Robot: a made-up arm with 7 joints.
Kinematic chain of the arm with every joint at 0, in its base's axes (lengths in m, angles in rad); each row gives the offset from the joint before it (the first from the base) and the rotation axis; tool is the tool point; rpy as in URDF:
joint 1: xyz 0.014 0 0.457 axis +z
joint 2: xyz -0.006 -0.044 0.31 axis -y
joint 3: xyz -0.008 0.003 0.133 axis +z
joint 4: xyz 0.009 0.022 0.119 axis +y
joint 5: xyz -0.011 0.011 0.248 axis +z
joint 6: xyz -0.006 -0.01 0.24 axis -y
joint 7: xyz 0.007 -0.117 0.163 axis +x
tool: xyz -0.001 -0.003 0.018 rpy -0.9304 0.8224 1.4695
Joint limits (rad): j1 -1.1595..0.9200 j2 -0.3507..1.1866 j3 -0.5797..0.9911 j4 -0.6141..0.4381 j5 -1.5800..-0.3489 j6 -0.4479..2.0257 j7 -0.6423..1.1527
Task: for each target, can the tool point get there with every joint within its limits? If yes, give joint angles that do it. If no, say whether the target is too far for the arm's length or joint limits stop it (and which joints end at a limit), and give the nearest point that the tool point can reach.
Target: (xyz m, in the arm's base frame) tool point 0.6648 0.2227 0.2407
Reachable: no: joint limits stop it (at a limit: joint 1, joint 2, joint 3, joint 4, joint 6) | nearest point 0.0422 0.6099 0.6722 | short by 0.851 m
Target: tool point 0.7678 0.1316 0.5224
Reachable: no: joint limits stop it (at a limit: joint 1, joint 2, joint 3, joint 4, joint 6) | nearest point 0.0742 0.6201 0.7254 | short by 0.872 m
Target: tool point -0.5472 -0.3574 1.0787
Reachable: yes | joints 0.5053 0.6505 0.1822 -0.2305 -0.7068 1.7611 -0.3655
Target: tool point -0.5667 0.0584 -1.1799
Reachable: no: too far | nearest point -0.6797 0.0698 0.5096 | short by 1.693 m
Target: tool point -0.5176 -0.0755 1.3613
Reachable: yes | joints 0.4040 0.2871 0.0369 -0.3102 -1.4177 1.3248 -0.3386
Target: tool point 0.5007 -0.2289 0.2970
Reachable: no: joint limits stop it (at a limit: joint 1, joint 2, joint 3, joint 4, joint 6) | nearest point -0.0159 -0.6469 0.6901 | short by 0.772 m
